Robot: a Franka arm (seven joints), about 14 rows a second.
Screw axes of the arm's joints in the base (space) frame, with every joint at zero. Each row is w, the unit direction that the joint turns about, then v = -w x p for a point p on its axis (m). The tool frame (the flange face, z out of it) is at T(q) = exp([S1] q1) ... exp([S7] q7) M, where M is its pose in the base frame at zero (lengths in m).
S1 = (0, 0, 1, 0, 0, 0)
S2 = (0, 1, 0, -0.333, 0, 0)
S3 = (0, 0, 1, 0, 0, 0)
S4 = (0, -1, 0, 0.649, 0, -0.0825)
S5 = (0, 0, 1, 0, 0, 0)
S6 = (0, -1, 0, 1.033, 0, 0)
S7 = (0, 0, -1, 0, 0.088, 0)
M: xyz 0.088 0 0.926 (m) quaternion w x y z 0 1 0 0
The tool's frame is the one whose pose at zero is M.
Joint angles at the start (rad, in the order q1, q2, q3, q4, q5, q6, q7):
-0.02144, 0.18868, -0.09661, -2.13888, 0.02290, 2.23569, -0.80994
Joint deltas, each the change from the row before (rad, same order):
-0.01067, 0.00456, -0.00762, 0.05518, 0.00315, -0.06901, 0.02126
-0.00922, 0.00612, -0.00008, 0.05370, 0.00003, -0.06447, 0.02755
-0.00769, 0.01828, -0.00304, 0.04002, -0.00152, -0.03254, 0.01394
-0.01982, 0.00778, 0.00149, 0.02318, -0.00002, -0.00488, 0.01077
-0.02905, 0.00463, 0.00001, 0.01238, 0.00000, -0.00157, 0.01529
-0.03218, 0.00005, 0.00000, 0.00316, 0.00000, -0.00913, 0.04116
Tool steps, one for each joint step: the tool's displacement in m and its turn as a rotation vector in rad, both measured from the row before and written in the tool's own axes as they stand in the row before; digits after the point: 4 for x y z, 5 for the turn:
-0.0015, 0.0121, -0.0160, 0.01530, -0.01041, 0.04028
0.0015, 0.0080, -0.0154, 0.01261, -0.01126, 0.03570
0.0013, 0.0090, -0.0053, 0.00567, -0.00925, 0.02322
-0.0032, 0.0112, -0.0059, -0.00555, 0.00911, 0.02852
-0.0092, 0.0145, -0.0029, -0.00170, 0.00666, 0.04389
-0.0127, 0.0140, -0.0006, 0.00700, -0.00214, 0.07303

